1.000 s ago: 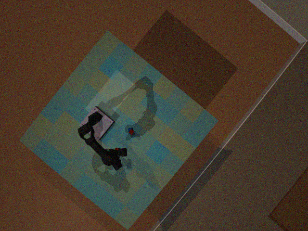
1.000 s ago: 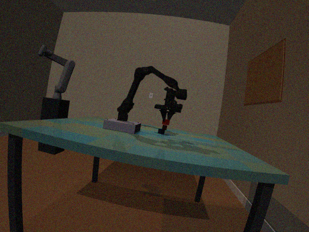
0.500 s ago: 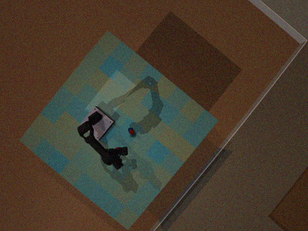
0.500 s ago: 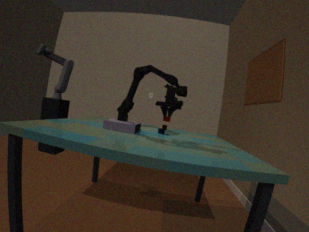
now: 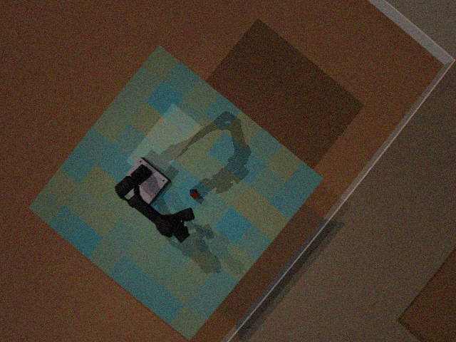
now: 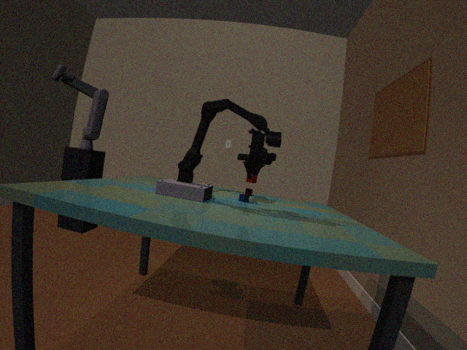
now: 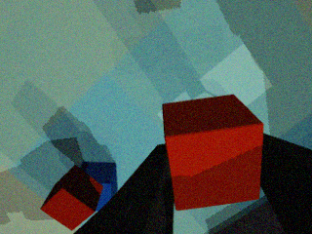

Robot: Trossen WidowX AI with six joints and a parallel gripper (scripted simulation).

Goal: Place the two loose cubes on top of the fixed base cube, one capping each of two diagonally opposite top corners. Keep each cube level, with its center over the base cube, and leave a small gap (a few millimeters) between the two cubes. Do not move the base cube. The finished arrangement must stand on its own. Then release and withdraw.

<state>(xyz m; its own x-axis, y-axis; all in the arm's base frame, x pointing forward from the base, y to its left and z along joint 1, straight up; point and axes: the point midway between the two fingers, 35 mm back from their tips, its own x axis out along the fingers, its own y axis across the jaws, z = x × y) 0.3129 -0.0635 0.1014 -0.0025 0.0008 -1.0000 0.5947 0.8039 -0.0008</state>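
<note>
The red cube lies 13 cm to the left of my gripper tip and 7 cm below it. The rest, counted from my gripper tip: blue cube: 13 cm to the left, 11 cm below, 2 cm behind.
</note>
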